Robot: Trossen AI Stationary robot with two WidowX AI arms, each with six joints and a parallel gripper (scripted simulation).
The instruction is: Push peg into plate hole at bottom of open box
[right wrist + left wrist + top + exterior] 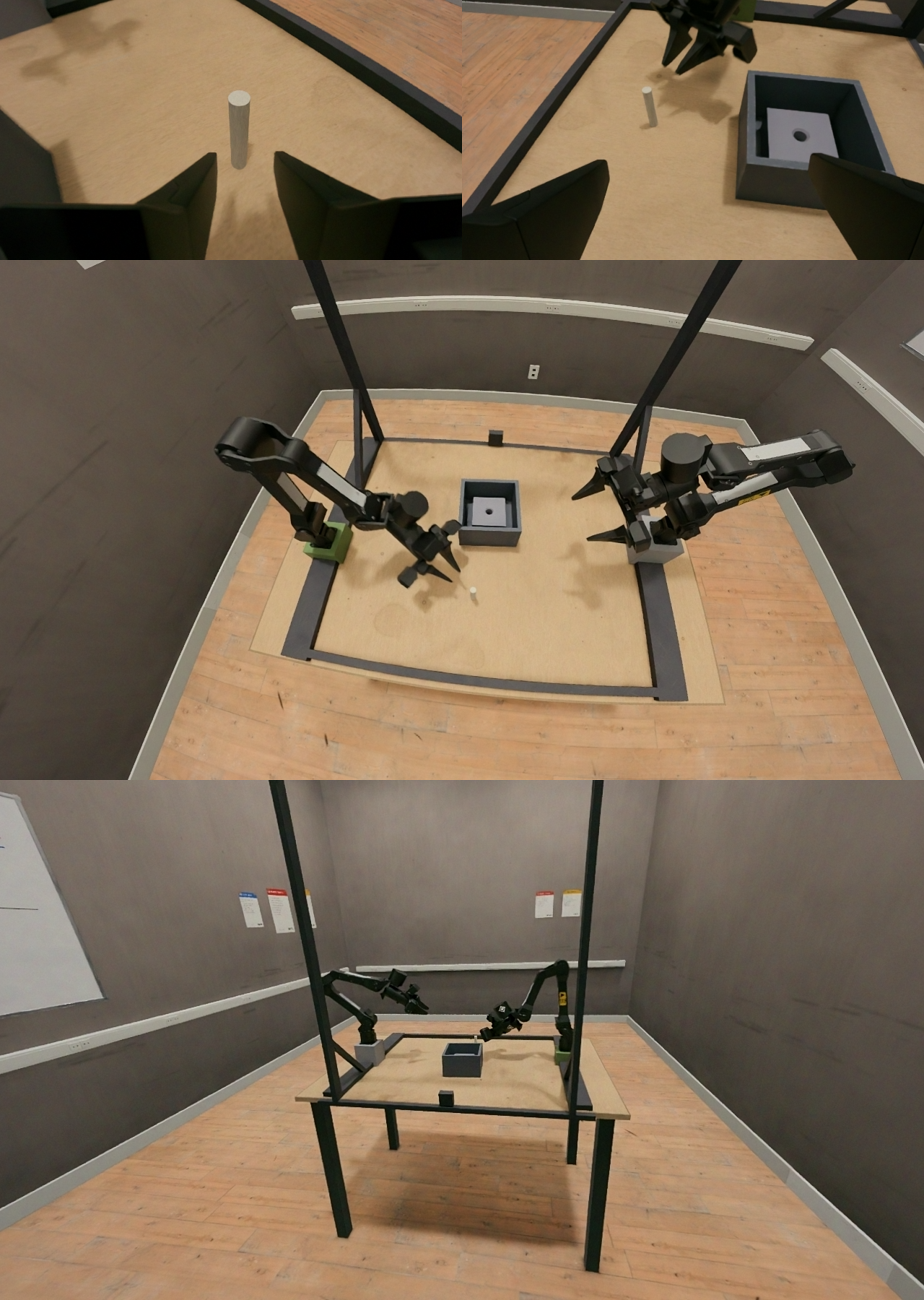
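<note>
Right now my right hand is 7 cm to the right of the peg, 7 cm above it and 5 cm short of it. The rest, counted from my right hand: dark border strip (24 cm ahead, 10 cm below, 8 cm to the left); grey plate (18 cm behind, 11 cm to the left, 6 cm below).
</note>
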